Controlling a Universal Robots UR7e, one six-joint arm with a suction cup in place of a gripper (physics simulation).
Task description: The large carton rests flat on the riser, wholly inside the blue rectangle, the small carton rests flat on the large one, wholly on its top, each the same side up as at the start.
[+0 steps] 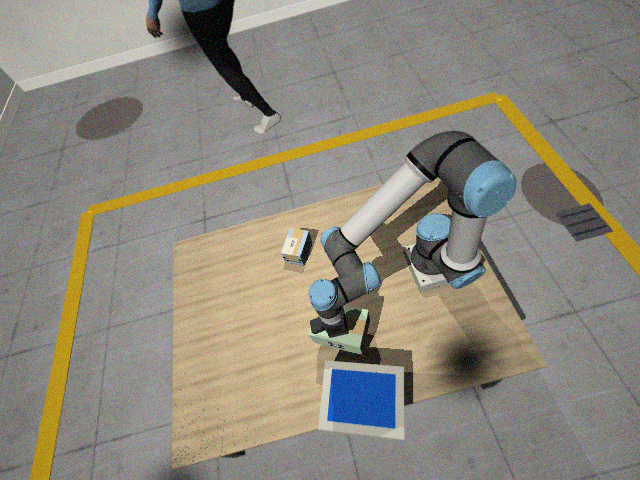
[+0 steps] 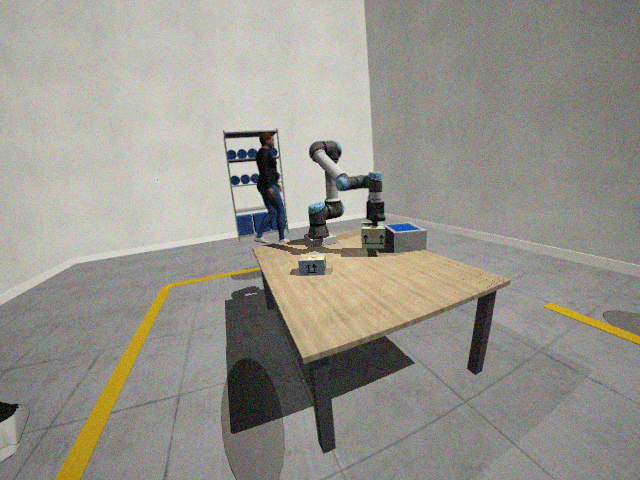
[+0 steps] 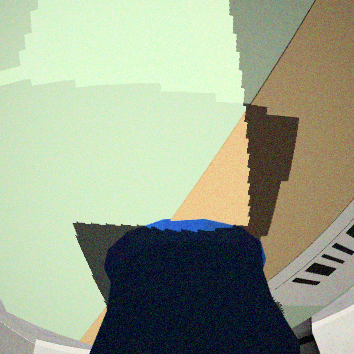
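The large carton (image 1: 347,339) (image 2: 372,237) (image 3: 105,158) is pale green with a tan tape strip. It hangs level under my suction cup (image 1: 330,325) (image 2: 375,222) (image 3: 204,225), which sits on its top, and it is a little above the table (image 1: 223,357) (image 2: 375,295), right beside the riser. The riser (image 1: 361,430) (image 2: 410,241) is a grey block with the blue rectangle (image 1: 362,399) (image 2: 404,227) on top, bare. The small carton (image 1: 296,245) (image 2: 311,265), white and tan, lies flat on the table, apart from both.
The arm's base (image 1: 428,278) (image 2: 318,233) is bolted at the table's far side. A person (image 1: 223,52) (image 2: 268,186) walks outside the yellow floor line (image 1: 294,153), near a shelf rack (image 2: 228,181) by the wall.
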